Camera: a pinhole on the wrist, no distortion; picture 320 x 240 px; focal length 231.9 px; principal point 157.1 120.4 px. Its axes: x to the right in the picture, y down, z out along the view. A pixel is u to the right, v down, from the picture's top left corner.
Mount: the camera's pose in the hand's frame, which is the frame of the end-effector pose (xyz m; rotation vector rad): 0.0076 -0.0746 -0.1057 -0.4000 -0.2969 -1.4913
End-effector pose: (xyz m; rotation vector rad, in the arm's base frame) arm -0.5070 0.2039 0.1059 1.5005 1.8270 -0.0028
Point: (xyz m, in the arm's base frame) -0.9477 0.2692 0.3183
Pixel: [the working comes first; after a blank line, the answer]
In the camera's frame: 0.0249 -0.0407 -0.3635

behind the camera
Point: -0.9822 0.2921 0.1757
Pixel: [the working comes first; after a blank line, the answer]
In the camera's frame: 0.1391 0.0481 -0.3298

behind the camera
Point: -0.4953 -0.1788 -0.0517
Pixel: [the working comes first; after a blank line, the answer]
In the camera's frame: 0.2485 -0.2758 0.2975

outside the picture
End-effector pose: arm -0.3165 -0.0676 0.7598 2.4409 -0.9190 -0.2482
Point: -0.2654 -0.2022 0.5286
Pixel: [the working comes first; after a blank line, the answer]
In the camera's frame: 0.1444 0.0916 0.3155

263 188
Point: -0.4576 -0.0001 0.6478
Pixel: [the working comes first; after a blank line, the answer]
In the camera's frame: 0.0385 -0.1737 0.2136

outside the picture
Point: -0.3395 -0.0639 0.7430
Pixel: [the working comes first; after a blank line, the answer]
In the camera's frame: -0.0161 -0.0343 0.1453

131 66
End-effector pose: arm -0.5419 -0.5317 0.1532 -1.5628 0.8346 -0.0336
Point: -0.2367 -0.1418 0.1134
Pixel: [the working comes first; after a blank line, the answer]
In the camera's frame: 0.2675 -0.0128 0.5306

274 115
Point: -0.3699 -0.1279 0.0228
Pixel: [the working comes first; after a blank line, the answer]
In the camera's frame: 0.1190 -0.0699 0.5589

206 91
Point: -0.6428 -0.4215 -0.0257
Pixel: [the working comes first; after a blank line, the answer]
In the camera's frame: -0.1816 -0.0636 0.2893

12 69
